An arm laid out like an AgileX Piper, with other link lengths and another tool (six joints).
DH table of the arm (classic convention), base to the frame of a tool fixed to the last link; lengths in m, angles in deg. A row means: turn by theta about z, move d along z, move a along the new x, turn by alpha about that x. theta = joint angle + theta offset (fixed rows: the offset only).
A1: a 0  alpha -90  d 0.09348  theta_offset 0
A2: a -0.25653  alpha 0  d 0  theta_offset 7.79
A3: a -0.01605  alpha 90  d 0  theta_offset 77.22
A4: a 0  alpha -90  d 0.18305  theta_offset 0
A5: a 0  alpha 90  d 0  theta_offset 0
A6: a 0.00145  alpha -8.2  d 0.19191  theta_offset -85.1
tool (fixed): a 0  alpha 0  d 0.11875  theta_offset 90
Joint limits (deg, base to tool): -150..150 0..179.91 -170..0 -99.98..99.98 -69.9..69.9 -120..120
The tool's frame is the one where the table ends.
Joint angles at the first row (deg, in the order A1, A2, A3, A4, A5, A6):
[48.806 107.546 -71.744 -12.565 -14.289 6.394]
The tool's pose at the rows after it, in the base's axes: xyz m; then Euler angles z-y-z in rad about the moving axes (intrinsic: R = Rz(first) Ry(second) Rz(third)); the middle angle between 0 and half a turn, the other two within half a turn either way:
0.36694 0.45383 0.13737 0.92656 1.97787 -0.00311
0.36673 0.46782 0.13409 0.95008 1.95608 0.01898
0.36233 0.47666 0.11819 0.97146 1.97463 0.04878
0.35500 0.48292 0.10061 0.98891 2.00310 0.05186
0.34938 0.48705 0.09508 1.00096 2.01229 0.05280
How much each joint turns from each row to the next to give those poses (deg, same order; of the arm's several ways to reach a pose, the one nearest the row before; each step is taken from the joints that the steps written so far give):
[0.429 3.959 -2.995 -0.325 -2.736 -0.134]
[0.539 2.766 -1.584 -0.295 -2.492 1.248]
[0.704 2.322 -0.666 -0.314 -0.614 1.721]
[0.913 1.725 0.001 0.005 -0.088 -0.004]
[0.666 0.529 0.001 -0.004 -0.001 0.004]

